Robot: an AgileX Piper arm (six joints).
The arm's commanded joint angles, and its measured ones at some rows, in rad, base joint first. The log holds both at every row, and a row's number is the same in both.
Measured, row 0:
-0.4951, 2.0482, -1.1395, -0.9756, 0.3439, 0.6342
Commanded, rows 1 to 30:
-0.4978, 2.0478, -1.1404, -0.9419, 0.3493, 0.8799
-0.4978, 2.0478, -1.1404, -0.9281, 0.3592, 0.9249
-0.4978, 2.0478, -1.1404, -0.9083, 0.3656, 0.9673
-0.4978, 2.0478, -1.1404, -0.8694, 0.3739, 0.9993
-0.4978, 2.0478, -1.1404, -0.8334, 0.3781, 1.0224
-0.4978, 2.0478, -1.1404, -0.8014, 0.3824, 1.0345
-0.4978, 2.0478, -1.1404, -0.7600, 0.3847, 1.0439
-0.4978, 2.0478, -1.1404, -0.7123, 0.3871, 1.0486
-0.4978, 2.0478, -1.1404, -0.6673, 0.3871, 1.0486
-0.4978, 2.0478, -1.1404, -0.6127, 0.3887, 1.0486
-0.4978, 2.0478, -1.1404, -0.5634, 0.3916, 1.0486
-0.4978, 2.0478, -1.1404, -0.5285, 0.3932, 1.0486
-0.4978, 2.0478, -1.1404, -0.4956, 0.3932, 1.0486
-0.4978, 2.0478, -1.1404, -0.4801, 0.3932, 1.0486
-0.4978, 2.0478, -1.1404, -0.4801, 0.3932, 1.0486
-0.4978, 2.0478, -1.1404, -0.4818, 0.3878, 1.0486
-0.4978, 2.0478, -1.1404, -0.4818, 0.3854, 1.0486
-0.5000, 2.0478, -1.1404, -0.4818, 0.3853, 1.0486
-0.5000, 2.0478, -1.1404, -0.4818, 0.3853, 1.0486
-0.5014, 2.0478, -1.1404, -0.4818, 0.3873, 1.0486
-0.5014, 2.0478, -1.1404, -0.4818, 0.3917, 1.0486
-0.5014, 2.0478, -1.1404, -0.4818, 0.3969, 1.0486
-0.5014, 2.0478, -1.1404, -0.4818, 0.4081, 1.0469
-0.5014, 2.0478, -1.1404, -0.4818, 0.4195, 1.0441
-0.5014, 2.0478, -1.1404, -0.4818, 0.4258, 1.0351
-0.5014, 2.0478, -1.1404, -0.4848, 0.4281, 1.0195
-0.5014, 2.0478, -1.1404, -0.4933, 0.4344, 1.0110
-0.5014, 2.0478, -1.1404, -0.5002, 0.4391, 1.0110
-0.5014, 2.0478, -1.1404, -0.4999, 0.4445, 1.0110
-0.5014, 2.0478, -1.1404, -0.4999, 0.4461, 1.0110
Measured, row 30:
-0.4996, 2.0339, -1.1509, -0.5142, 0.3693, 1.0334
